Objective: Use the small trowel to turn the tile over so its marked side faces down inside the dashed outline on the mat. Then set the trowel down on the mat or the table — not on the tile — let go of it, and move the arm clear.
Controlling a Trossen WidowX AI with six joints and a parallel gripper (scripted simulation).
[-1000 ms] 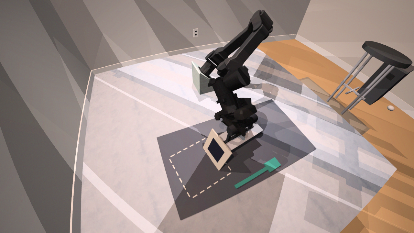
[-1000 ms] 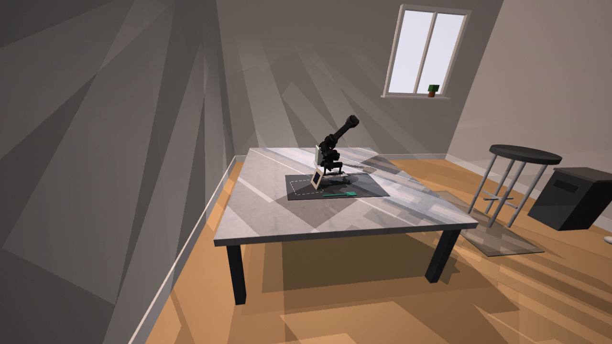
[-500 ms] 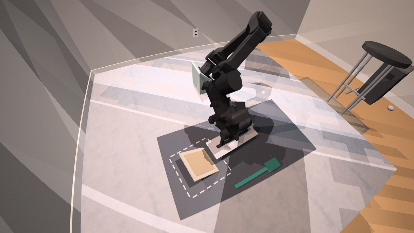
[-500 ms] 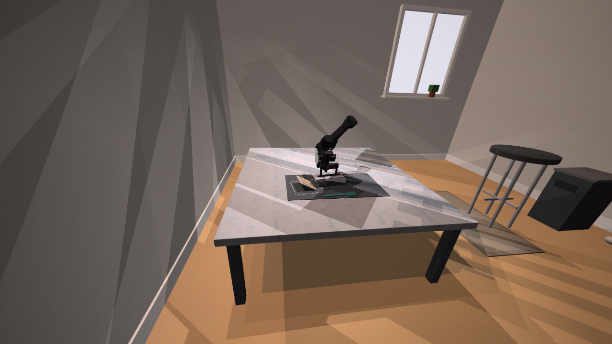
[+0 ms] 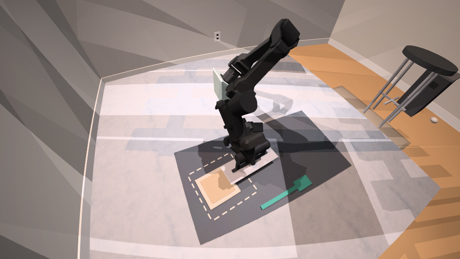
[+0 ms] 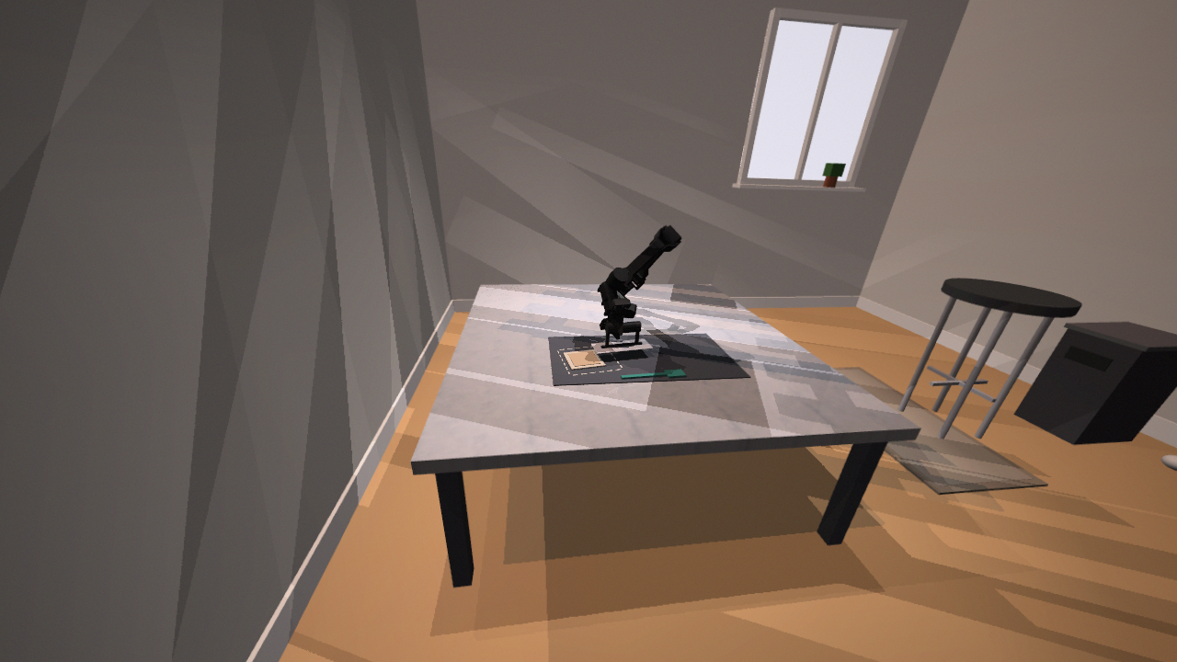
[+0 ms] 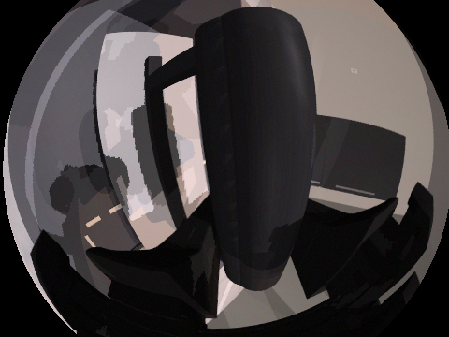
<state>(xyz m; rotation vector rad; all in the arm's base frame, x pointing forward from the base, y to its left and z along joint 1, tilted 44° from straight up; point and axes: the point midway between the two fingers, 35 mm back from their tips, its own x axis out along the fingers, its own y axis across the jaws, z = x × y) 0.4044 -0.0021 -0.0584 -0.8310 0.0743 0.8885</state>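
The dark mat lies 3 cm behind my gripper tip, 9 cm to the left of it and 10 cm below it. From my gripper tip the other things lie so: teal long-handled tool (10 cm ahead, 13 cm to the left, 8 cm below); square tile (1 cm ahead, 12 cm to the right, 8 cm below).
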